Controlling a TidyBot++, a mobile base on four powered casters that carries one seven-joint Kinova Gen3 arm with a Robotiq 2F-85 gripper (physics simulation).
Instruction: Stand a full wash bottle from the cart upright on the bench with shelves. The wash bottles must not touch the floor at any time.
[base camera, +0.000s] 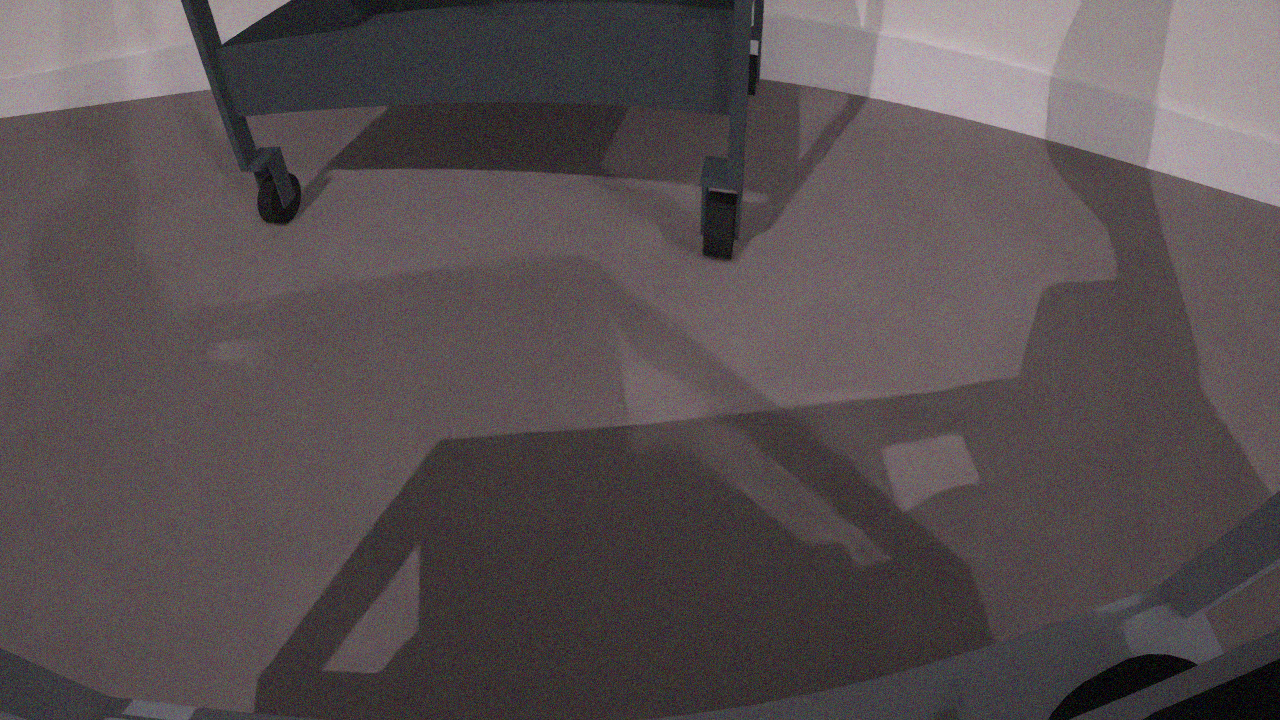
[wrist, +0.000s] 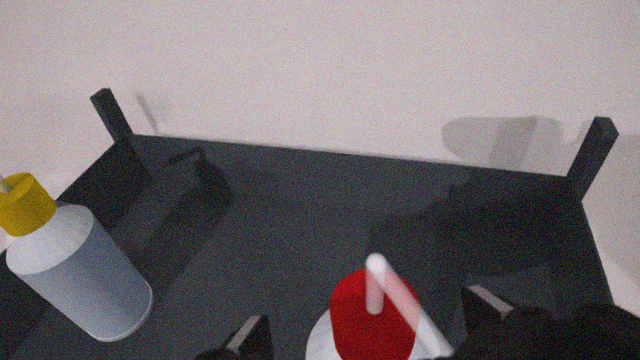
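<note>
A wash bottle with a red cap (wrist: 357, 332) and a white bent spout stands on the cart (wrist: 290, 200) (base camera: 483, 67), low in the wrist view. Its white shoulder shows; its lower body and fill level are hidden. My gripper (wrist: 366, 324) is open, with one finger to each side of this bottle and nothing held. A second wash bottle (wrist: 95, 280) with a yellow cap stands at the left of the cart top; its body looks blue-grey up to the shoulder. The bench with shelves does not show in either view.
The cart top has a raised rim and corner posts (wrist: 111, 115) (wrist: 593, 155), with a pale wall (wrist: 320, 65) close behind. In the base camera view, the cart's lower shelf and casters (base camera: 279, 197) (base camera: 719, 223) stand ahead on the brown floor (base camera: 501, 358). Shadows cross the floor.
</note>
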